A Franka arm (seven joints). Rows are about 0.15 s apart.
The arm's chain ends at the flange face. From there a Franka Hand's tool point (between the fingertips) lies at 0.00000 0.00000 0.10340 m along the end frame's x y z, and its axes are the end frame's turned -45 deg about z.
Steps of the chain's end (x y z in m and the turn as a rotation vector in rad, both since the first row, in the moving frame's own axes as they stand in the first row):
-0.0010, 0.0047, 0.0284, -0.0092, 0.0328, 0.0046
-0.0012, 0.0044, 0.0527, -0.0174, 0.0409, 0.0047
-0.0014, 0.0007, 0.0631, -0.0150, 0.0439, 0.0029
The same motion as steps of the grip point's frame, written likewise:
-0.0023, 0.0057, 0.0283, -0.0297, 0.0167, 0.0046
-0.0023, 0.0065, 0.0526, -0.0412, 0.0166, 0.0047
0.0006, 0.0038, 0.0630, -0.0416, 0.0204, 0.0029

